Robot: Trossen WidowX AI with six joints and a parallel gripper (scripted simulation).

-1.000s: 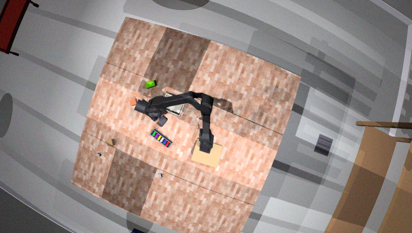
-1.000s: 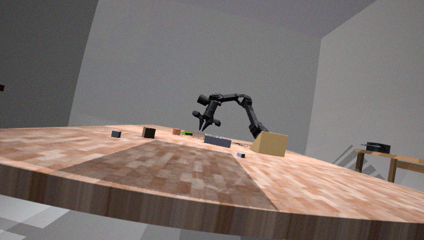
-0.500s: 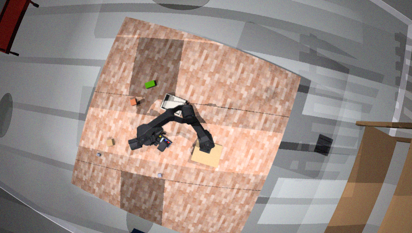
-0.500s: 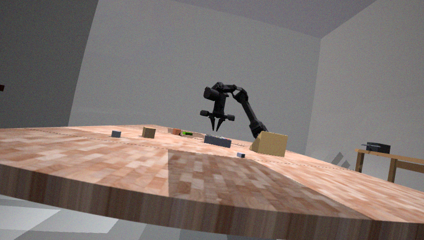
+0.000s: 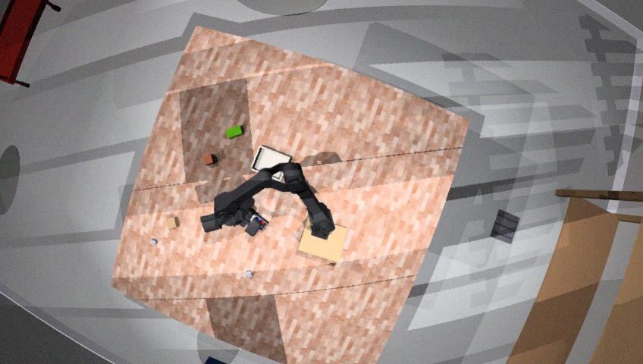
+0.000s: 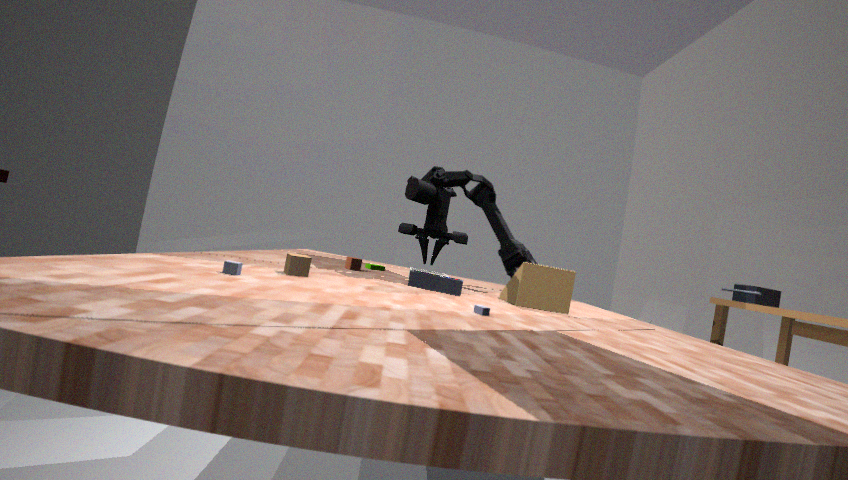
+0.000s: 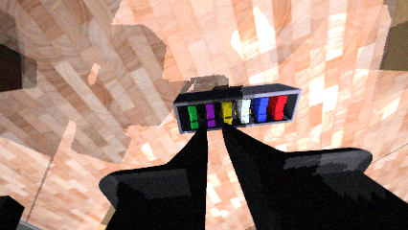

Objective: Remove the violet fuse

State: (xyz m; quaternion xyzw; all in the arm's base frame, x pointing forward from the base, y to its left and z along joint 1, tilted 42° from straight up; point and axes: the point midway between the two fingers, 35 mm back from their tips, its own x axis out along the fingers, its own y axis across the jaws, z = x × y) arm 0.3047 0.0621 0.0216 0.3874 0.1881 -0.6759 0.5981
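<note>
My gripper tip is 40 mm above the violet fuse. From my gripper tip the other things lie so: tan block 290 mm ahead, 160 mm to the left, 40 mm below; then brown block 220 mm ahead, 150 mm to the right, 50 mm below; then tray 30 mm behind, 210 mm to the right, 60 mm below.
</note>
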